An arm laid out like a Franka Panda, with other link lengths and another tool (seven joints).
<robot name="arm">
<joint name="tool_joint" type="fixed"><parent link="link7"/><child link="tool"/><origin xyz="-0.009 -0.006 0.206" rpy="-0.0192 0 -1.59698"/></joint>
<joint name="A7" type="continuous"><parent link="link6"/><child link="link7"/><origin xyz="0.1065 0 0" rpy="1.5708 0 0"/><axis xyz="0 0 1"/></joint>
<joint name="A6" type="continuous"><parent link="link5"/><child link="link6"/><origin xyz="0 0 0" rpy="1.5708 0 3.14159"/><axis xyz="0 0 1"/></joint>
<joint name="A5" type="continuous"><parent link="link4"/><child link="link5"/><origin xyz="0.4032 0.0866 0" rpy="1.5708 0 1.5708"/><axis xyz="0 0 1"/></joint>
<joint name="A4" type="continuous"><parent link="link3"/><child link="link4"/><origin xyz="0.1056 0 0" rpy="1.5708 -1.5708 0"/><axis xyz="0 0 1"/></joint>
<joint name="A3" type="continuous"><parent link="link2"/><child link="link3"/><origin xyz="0 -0.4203 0" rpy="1.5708 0 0"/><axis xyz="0 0 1"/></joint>
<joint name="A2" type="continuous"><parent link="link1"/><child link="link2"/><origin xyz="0 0 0" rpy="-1.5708 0 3.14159"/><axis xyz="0 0 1"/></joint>
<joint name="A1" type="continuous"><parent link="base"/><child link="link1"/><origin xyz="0 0 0.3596" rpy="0 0 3.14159"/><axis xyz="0 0 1"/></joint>
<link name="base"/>
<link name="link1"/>
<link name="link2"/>
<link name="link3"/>
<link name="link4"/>
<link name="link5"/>
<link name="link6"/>
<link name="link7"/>
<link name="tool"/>
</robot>
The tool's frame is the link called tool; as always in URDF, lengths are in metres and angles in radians. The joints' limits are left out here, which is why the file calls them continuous.
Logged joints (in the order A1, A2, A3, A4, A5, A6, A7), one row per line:
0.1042 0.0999 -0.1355 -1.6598 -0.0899 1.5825 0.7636
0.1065 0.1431 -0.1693 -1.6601 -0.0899 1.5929 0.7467
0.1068 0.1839 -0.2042 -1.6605 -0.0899 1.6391 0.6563
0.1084 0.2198 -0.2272 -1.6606 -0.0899 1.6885 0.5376
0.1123 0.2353 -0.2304 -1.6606 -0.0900 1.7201 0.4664
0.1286 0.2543 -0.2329 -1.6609 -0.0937 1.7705 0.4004
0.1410 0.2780 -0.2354 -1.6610 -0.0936 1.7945 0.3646
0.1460 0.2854 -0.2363 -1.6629 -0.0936 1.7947 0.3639
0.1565 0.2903 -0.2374 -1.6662 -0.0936 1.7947 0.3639
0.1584 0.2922 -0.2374 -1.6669 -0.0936 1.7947 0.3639
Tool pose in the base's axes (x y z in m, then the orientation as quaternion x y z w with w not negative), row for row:
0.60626 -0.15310 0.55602 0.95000 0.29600 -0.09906 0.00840
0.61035 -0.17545 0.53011 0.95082 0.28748 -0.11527 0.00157
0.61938 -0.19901 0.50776 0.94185 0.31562 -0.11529 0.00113
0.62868 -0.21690 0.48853 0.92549 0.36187 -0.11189 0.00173
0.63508 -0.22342 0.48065 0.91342 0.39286 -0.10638 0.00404
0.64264 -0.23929 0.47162 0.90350 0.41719 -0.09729 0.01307
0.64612 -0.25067 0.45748 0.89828 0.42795 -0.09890 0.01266
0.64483 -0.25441 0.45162 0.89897 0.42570 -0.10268 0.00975
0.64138 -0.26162 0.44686 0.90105 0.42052 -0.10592 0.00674
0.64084 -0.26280 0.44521 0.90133 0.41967 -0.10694 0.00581
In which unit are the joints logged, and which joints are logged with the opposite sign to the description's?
The joints are logged in radians. Opposite sign: A1.
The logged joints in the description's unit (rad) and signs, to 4 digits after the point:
-0.1042 0.0999 -0.1355 -1.6598 -0.0899 1.5825 0.7636
-0.1065 0.1431 -0.1693 -1.6601 -0.0899 1.5929 0.7467
-0.1068 0.1839 -0.2042 -1.6605 -0.0899 1.6391 0.6563
-0.1084 0.2198 -0.2272 -1.6606 -0.0899 1.6885 0.5376
-0.1123 0.2353 -0.2304 -1.6606 -0.0900 1.7201 0.4664
-0.1286 0.2543 -0.2329 -1.6609 -0.0937 1.7705 0.4004
-0.1410 0.2780 -0.2354 -1.6610 -0.0936 1.7945 0.3646
-0.1460 0.2854 -0.2363 -1.6629 -0.0936 1.7947 0.3639
-0.1565 0.2903 -0.2374 -1.6662 -0.0936 1.7947 0.3639
-0.1584 0.2922 -0.2374 -1.6669 -0.0936 1.7947 0.3639

